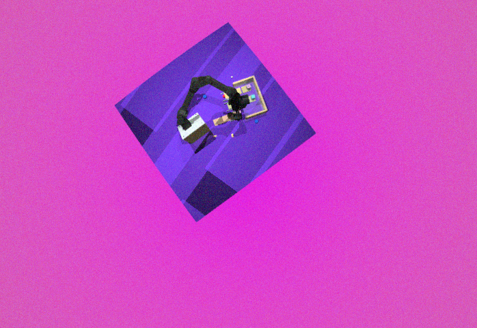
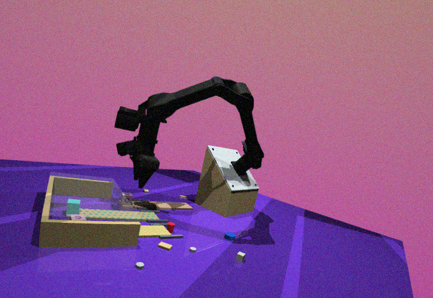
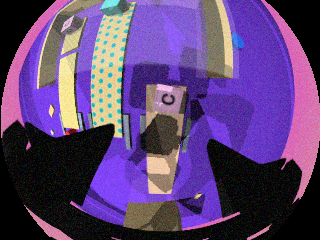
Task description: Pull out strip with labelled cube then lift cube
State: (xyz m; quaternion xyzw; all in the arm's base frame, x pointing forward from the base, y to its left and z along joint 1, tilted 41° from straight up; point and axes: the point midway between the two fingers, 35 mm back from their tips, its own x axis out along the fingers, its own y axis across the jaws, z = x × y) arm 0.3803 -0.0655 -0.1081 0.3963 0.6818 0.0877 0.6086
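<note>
Right now my gripper tip is 8 cm past the tan strip, 2 cm to the right of it and 7 cm above it. Also, from my gripper tip: red cylinder: 2 cm ahead, 19 cm to the left, 6 cm below.
</note>
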